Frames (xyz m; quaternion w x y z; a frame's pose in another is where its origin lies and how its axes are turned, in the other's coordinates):
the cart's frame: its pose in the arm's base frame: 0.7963 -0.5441 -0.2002 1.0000 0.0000 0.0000 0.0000
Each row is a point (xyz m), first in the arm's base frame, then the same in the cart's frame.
Working: the arm's base frame: its pose in the cart's frame: -0.7963 0.5441 0.2002 1.0000 0.0000 0.0000 0.0000

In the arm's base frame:
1: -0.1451 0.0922 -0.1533
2: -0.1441 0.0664 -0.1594
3: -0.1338 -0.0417 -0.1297
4: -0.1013 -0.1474 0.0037
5: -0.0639 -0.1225 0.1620
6: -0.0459 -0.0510 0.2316
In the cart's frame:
1: -0.9414 0.6363 0.0469
2: -0.9404 0.6105 0.0408
3: -0.9301 0.5024 0.0705
4: -0.8976 0.3967 0.2039
5: -0.8602 0.4216 0.3622
6: -0.8422 0.4931 0.4318

